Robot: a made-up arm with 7 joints.
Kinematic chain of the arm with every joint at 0, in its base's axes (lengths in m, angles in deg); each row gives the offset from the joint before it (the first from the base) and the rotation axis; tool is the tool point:
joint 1: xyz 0 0 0.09 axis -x
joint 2: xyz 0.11 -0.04 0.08 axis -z
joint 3: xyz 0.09 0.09 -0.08 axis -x
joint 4: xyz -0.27 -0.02 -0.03 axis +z
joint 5: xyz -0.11 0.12 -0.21 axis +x
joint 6: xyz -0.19 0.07 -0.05 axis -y
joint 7: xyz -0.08 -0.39 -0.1 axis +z
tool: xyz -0.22 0 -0.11
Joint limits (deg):
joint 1: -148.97..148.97
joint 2: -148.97..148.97
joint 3: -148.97..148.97
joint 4: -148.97..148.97
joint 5: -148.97..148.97
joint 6: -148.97..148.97
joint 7: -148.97..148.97
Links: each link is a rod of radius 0.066 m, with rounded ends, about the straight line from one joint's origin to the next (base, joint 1, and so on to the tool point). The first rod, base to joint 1, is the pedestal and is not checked.
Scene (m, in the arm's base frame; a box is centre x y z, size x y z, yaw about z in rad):
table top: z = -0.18
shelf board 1: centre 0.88 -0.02 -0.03 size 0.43 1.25 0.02 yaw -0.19
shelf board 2: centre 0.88 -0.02 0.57 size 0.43 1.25 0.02 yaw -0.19
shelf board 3: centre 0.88 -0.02 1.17 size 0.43 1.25 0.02 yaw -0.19
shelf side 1: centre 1 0.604 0.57 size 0.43 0.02 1.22 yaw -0.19
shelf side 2: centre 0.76 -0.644 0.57 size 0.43 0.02 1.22 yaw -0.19
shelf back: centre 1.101 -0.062 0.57 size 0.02 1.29 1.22 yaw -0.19
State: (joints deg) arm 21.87 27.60 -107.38 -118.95 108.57 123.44 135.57
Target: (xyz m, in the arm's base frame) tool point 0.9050 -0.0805 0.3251
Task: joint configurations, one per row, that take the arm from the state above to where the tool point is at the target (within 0.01 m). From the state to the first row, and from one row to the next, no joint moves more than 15 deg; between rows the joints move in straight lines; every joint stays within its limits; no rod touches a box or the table.
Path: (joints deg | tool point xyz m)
1: 18.59 41.42 -107.88 -119.04 112.64 125.72 132.40 | 0.6741 0.5565 0.1780
2: 15.32 55.23 -108.38 -119.12 116.70 128.00 129.24 | 0.8102 0.3760 0.2453
3: 12.04 69.05 -108.88 -119.21 120.77 130.27 126.07 | 0.8897 0.1572 0.2972
4: 8.77 82.86 -109.37 -119.29 124.84 132.55 122.90 | 0.9050 -0.0805 0.3250

